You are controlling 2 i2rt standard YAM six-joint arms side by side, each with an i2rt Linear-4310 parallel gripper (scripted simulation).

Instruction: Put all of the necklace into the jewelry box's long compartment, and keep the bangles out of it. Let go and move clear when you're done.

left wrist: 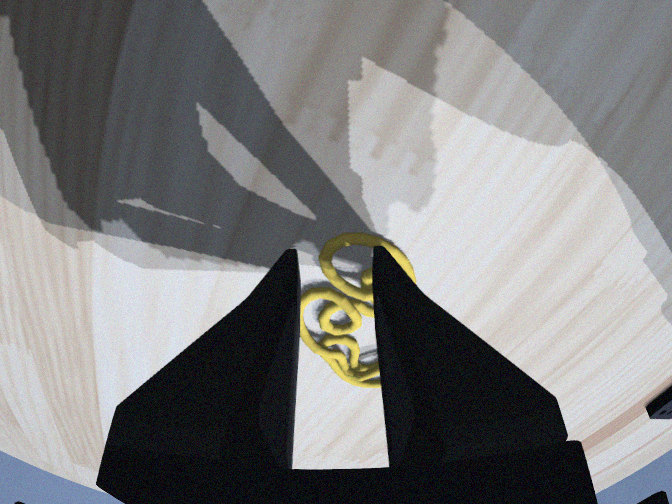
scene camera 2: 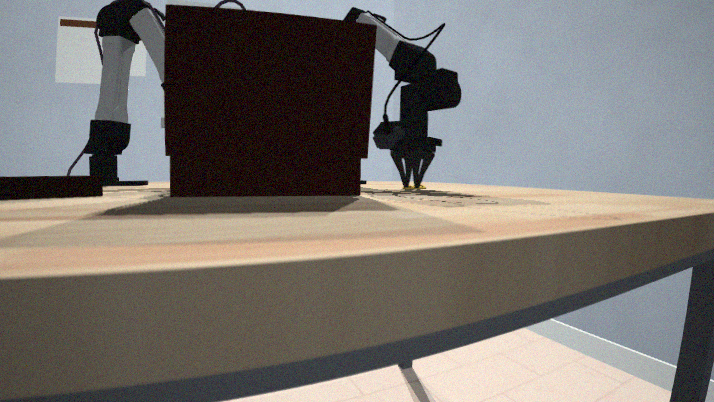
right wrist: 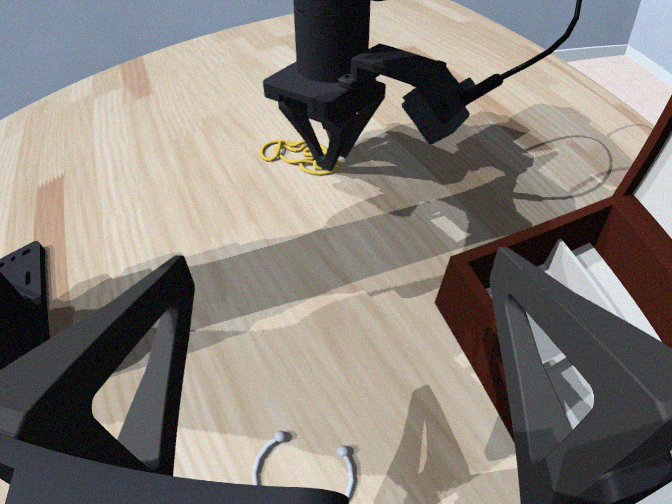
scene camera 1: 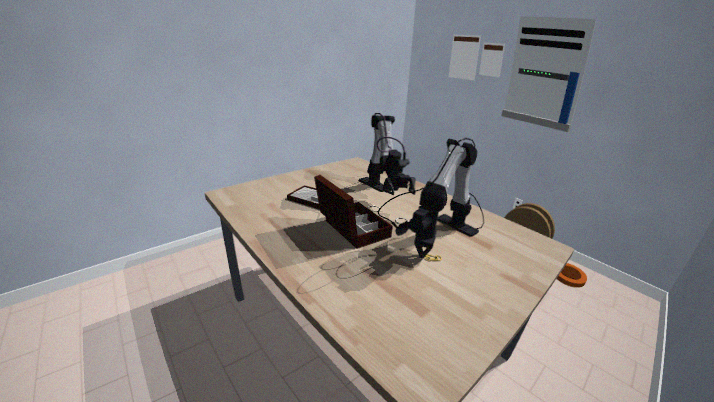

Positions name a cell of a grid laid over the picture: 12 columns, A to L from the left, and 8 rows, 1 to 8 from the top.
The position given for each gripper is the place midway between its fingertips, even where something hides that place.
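Scene camera 2 shows the left gripper (scene camera 2: G4), while in scene camera 2 the silver bangle is hidden by a dark red jewelry box. The left wrist view shows the left gripper (left wrist: F5) too, and in the left wrist view the silver bangle is out of frame. The right wrist view shows the silver bangle (right wrist: F7), together with the right gripper (right wrist: G5) and the left gripper (right wrist: F3).
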